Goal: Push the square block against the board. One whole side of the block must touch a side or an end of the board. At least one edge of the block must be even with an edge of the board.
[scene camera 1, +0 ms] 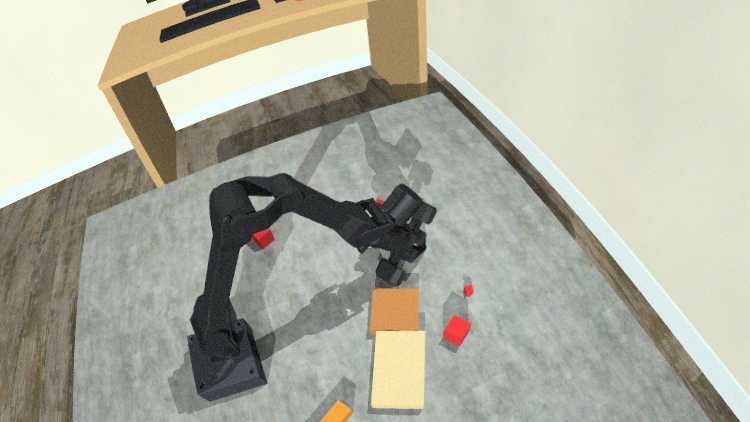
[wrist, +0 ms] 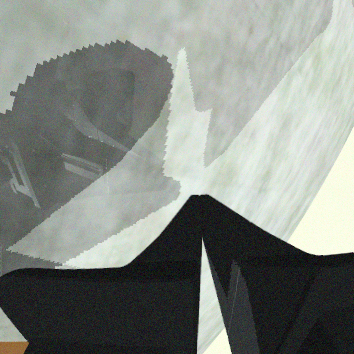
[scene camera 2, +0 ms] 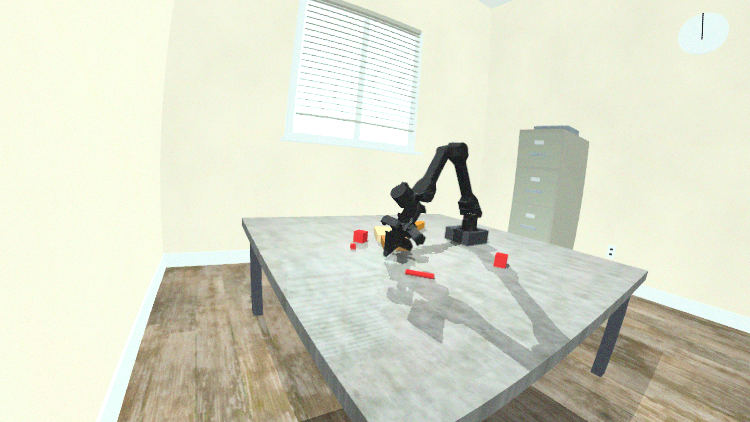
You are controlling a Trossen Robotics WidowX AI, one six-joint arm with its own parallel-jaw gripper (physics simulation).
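Places are measured from the arm's base along level axes (x ahead, y left, z up), in millimetres.
Pixels of known places: gripper, fingertip midpoint: (scene camera 1: 424, 248) (wrist: 198, 202) (scene camera 2: 384, 256); arm's base at its link origin: (scene camera 1: 223, 346) (scene camera 2: 469, 229).
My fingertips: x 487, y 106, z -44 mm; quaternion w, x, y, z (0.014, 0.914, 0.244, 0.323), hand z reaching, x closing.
Observation:
For each thing: its top centre in the pictures, then the offset to it from my fingertips.
- square orange-brown block at its top centre: (scene camera 1: 395, 308) (scene camera 2: 395, 238) dx -121, dy -128, dz +17 mm
- cream board at its top centre: (scene camera 1: 399, 367) (scene camera 2: 387, 230) dx -159, dy -253, dz +17 mm
- red rod at its top centre: (scene camera 1: 390, 204) (scene camera 2: 420, 271) dx -26, dy +154, dz +1 mm
- small red cube at its top centre: (scene camera 1: 469, 288) (scene camera 2: 353, 244) dx +46, dy -139, dz +3 mm
- orange bar at its top centre: (scene camera 2: 414, 224) dx -373, dy -353, dz +18 mm
The square orange-brown block (scene camera 1: 394, 310) (scene camera 2: 383, 242) (wrist: 12, 347) lies flat at one short end of the cream board (scene camera 1: 398, 370) (scene camera 2: 380, 234). In scene camera 1 its near side is against the board's end or very close to it; a thin gap cannot be ruled out. The block sits slightly left of the board, so its left and right edges do not line up exactly with the board's. My gripper (scene camera 1: 414, 254) (scene camera 2: 387, 252) (wrist: 198, 202) is shut and empty, low over the table beside the block's far side, away from the board. Whether the fingers touch the block is hidden.
A red rod (scene camera 1: 379, 201) (scene camera 2: 419, 273) lies beyond the gripper. A red cube (scene camera 1: 456, 330) (scene camera 2: 360, 236) and a small red cube (scene camera 1: 468, 290) (scene camera 2: 352, 246) are right of the block. Another red cube (scene camera 1: 263, 238) (scene camera 2: 500, 260) is left. An orange bar (scene camera 1: 336, 412) (scene camera 2: 420, 225) lies near the board.

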